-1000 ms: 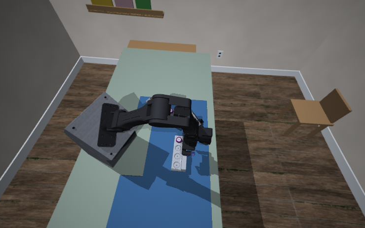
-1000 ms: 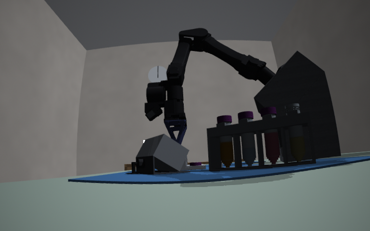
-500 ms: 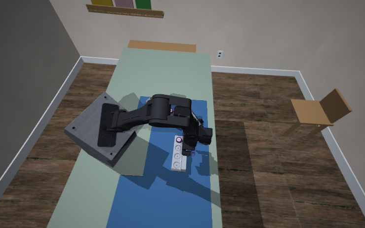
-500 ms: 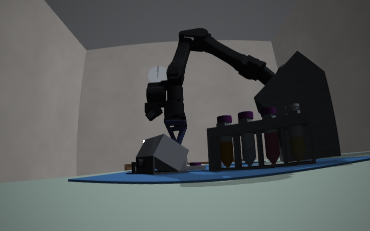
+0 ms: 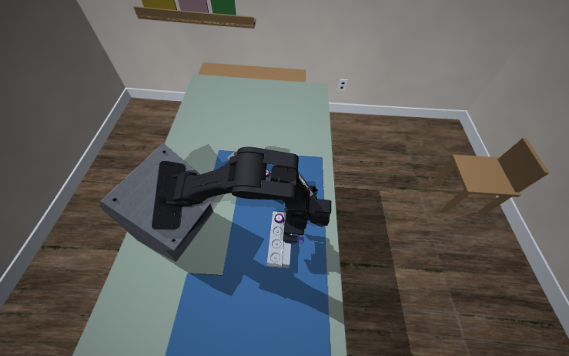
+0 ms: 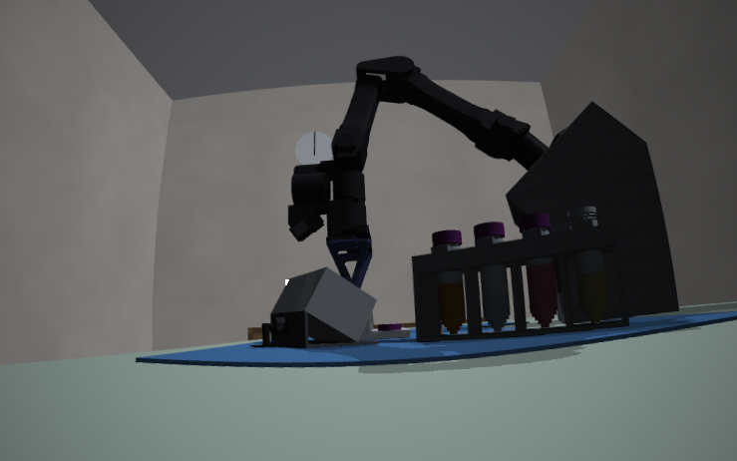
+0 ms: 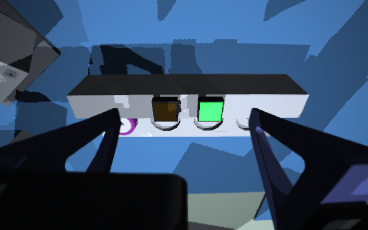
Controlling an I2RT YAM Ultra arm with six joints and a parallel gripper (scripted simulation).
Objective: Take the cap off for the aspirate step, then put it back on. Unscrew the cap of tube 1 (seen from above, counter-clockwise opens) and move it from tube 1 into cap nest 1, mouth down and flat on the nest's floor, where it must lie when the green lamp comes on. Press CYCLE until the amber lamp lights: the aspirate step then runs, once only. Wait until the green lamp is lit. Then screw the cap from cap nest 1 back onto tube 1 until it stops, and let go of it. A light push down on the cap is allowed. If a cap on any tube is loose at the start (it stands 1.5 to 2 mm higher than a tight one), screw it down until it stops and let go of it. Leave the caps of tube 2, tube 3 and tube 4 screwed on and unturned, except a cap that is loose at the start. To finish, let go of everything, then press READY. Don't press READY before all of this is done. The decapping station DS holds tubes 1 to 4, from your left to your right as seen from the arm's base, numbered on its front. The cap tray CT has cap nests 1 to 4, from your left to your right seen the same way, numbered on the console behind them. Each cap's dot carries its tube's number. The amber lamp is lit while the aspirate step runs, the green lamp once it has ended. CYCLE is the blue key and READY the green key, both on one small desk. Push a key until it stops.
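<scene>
My gripper is now 370 mm to the right of the threaded neck of tube 1, 150 mm past it and 30 mm below it. Also, from my hand: green ready key (150 mm to the left, 70 mm ahead, 20 mm below); key desk (170 mm to the left, 80 mm ahead, 30 mm below); blue cycle key (200 mm to the left, 60 mm ahead, 20 mm below).
</scene>
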